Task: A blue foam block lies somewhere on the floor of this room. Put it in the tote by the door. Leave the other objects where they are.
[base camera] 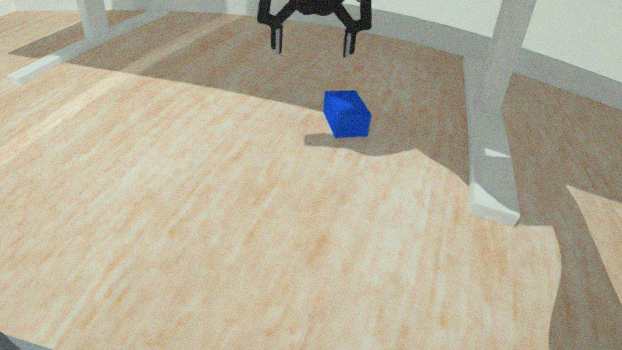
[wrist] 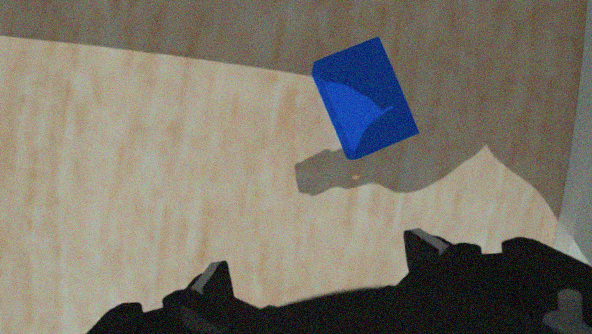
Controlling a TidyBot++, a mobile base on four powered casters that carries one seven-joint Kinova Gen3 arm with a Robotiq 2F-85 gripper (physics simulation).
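Places are measured from the arm's base along level axes (x ahead, y left, z up), in centimetres.
Pixels of known places: gripper, fingertip midpoint: (base camera: 312, 53) (wrist: 318, 266).
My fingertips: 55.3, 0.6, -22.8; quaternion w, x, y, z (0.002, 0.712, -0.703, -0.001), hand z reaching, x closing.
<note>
For each thing: its top centre in the pictures, then the offset to it from my fingertips, as dx, dy, dz. "spot": a spot on its surface instead.
- blue foam block at its top centre: (wrist: 367, 97) (base camera: 347, 102) +9.3, -6.5, -12.4
- pale table leg with a long foot, surface spot: (base camera: 495, 200) spot: -11.4, -29.0, -14.4
- leg at a spot on its surface: (base camera: 94, 20) spot: +56.1, +76.8, -8.2
The blue foam block (base camera: 347, 115) (wrist: 367, 97) lies on the wooden floor, partly in shadow, and sits turned at an angle in the wrist view. My gripper (base camera: 313, 47) (wrist: 318, 266) is open and empty, with its fingers wide apart. It hangs above the floor. In the base camera view the block shows below the right finger; in the wrist view it shows beyond the fingertips, up and to the right of the middle between them. The tote by the door does not show in either view.
A pale table leg with a long foot (base camera: 495, 200) stands right of the block; its edge also shows in the wrist view (wrist: 577, 150). Another leg (base camera: 94, 20) with a foot (base camera: 47, 65) stands at the back left. A grey baseboard (base camera: 425, 37) runs along the wall behind.
</note>
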